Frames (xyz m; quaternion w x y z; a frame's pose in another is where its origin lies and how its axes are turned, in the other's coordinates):
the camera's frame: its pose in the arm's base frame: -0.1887 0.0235 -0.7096 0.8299 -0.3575 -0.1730 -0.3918
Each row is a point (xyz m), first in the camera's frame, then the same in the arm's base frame.
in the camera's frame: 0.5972 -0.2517 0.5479
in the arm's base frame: -0.0093 -0.0017 0.1195
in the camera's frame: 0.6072 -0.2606 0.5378
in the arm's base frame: -0.0097 -0.0182 0.1223
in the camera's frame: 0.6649 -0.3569 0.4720
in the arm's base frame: -0.0473 -0.1387 0.1541
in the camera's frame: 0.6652 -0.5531 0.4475
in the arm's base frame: -0.1988 -0.2425 0.2273
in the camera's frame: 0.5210 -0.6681 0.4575
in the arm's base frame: -0.3792 -0.2096 0.2050
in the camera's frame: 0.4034 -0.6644 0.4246
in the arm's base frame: -0.4505 -0.1700 0.1141
